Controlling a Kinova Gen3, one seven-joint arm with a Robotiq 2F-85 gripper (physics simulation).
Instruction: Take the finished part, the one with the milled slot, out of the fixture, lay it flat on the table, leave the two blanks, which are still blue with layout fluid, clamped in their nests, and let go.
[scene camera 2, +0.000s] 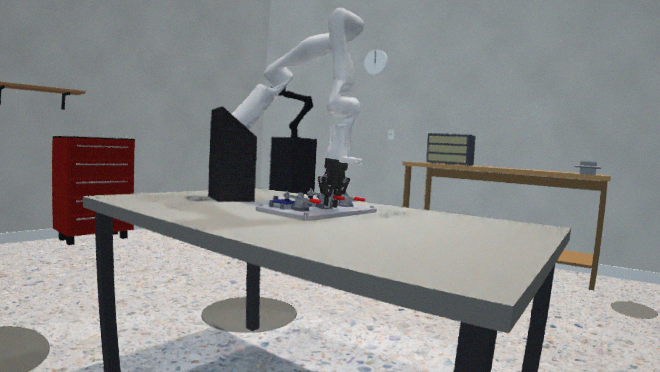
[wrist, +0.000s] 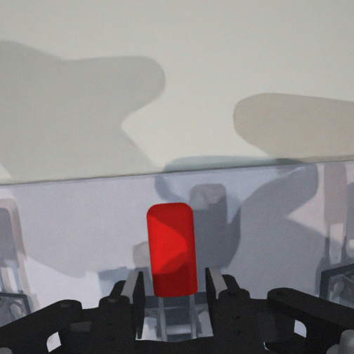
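Note:
The pale fixture plate lies on the table. Blue material shows at its left end in the scene view; I cannot make out separate blanks or the slotted finished part. My gripper points down, low over the fixture. Its fingers are partly closed, with narrow gaps on both sides of a red clamp handle in the wrist view. The handle's near end and the grey clamp linkage lie between the fingers. What is under the palm is hidden.
Other red handles stick out near the gripper. Parts of neighbouring clamps show at both sides in the wrist view. The table top extends in front of and to the right of the plate. The black robot pedestal stands behind left.

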